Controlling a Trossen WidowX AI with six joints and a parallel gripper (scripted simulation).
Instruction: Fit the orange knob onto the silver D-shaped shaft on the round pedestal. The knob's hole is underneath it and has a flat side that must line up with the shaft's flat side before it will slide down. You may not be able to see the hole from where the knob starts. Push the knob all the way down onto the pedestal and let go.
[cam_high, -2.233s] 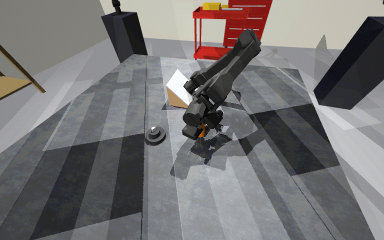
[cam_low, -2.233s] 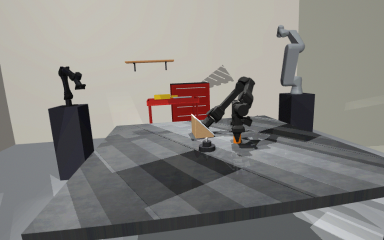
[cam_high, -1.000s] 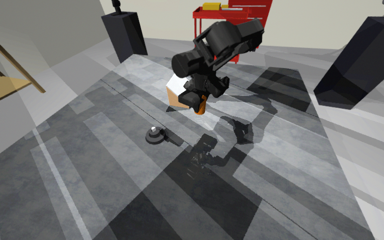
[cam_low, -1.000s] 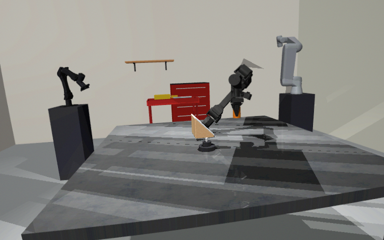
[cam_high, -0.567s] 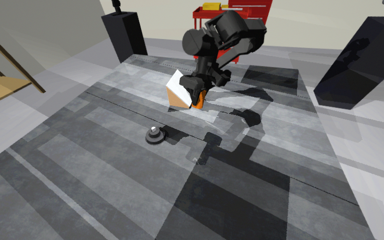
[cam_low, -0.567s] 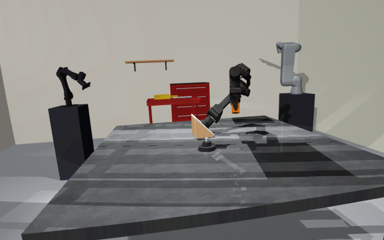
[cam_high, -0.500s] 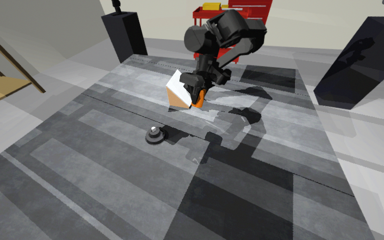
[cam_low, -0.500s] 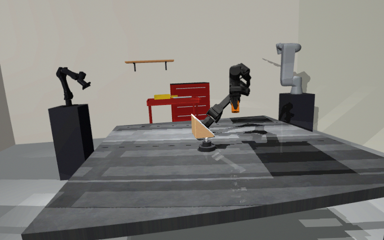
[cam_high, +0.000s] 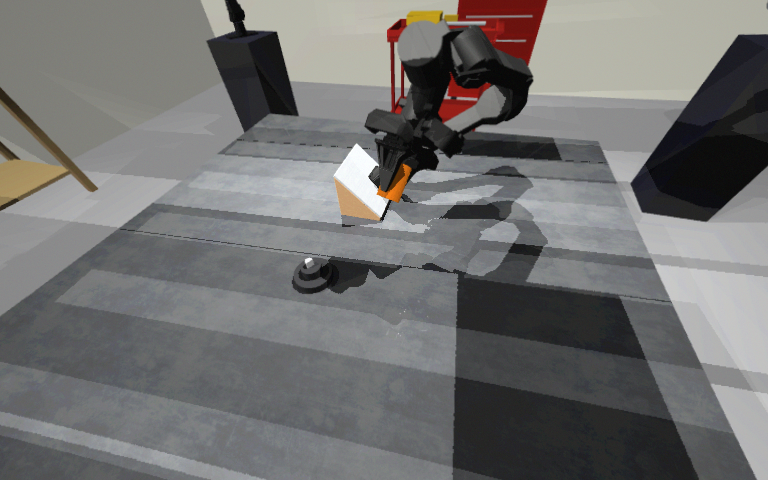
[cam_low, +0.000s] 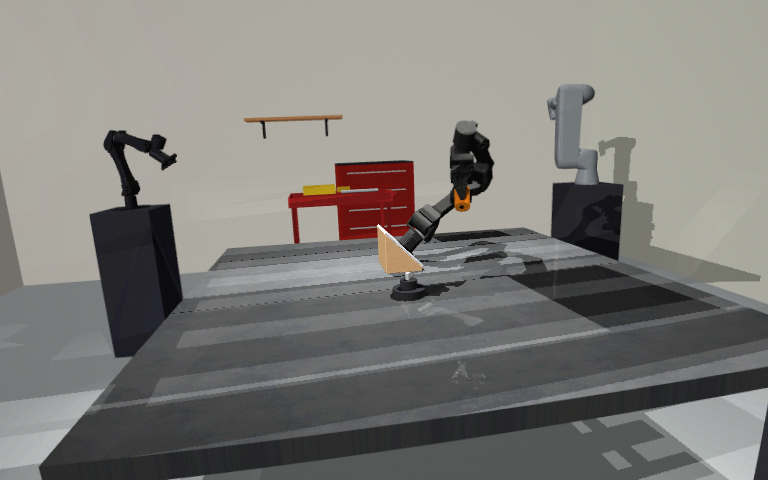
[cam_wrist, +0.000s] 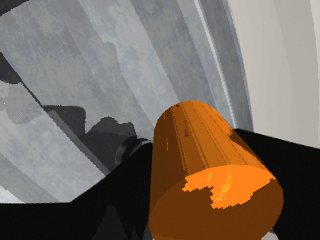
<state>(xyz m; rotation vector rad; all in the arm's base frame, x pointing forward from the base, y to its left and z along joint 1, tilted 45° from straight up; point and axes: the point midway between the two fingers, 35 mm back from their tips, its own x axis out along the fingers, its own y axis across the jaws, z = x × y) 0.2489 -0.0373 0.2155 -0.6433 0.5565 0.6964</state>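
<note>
Right now my gripper tip is 20 mm past the orange knob, 10 mm to the right of it and 30 mm below it. From my gripper tip the other things lie so: round pedestal 60 mm ahead, 160 mm to the right, 190 mm below.
</note>
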